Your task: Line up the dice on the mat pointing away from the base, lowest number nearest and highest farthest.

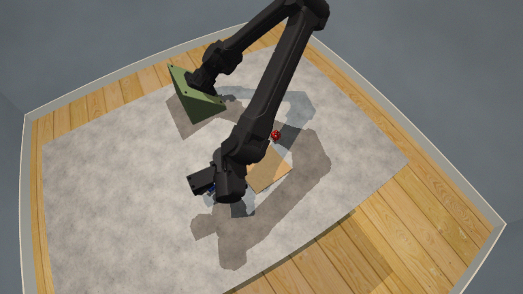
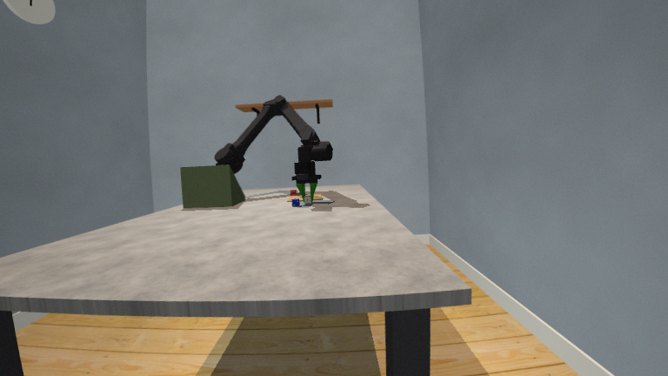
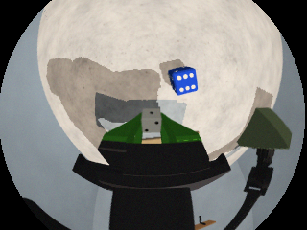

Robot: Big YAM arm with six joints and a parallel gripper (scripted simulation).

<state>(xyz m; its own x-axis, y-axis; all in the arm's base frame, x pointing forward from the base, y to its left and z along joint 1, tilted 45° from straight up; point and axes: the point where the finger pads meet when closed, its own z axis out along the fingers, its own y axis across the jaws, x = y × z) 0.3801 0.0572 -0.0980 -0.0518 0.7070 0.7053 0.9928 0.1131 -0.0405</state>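
Right now my hand is 40 mm past the tan mat, 120 mm to the right of it and 10 mm above it. From my hand the other things lie so: red die: 110 mm behind, 200 mm to the left; then white die: right at my hand; then blue die: 30 mm behind, 60 mm to the right.
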